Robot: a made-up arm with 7 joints.
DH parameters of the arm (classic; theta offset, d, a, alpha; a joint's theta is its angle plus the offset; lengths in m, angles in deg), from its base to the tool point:
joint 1: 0 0.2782 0 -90
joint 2: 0 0 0 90
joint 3: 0 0.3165 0.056 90
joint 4: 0 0 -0.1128 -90
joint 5: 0 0.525 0 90
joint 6: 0 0 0.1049 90
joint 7: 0 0 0 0
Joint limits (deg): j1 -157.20..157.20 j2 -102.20..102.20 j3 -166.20..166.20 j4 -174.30..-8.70 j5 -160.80..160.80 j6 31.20..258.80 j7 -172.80..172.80
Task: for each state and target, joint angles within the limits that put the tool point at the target. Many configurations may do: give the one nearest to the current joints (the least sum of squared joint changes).
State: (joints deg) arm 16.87 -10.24 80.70 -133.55 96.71 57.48 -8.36
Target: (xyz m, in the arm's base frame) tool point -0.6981 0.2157 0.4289
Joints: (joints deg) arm 41.62 -25.22 109.43 -103.01 100.16 58.13 -8.36
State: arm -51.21 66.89 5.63 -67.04 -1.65 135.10 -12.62
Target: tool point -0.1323 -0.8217 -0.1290
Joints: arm -91.53 87.02 -13.66 -55.98 0.89 126.59 -12.62
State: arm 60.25 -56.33 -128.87 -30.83 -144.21 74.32 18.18
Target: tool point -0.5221 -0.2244 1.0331
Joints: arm 26.57 -35.75 -130.71 -8.70 -143.99 54.19 18.18
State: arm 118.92 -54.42 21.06 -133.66 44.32 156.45 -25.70
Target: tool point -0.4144 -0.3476 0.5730
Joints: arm 139.05 -59.01 66.45 -131.36 38.49 153.66 -25.70
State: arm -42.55 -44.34 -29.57 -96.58 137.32 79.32 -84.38
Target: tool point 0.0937 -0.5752 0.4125
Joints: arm -43.49 -19.26 -36.84 -133.13 137.04 84.58 -84.38
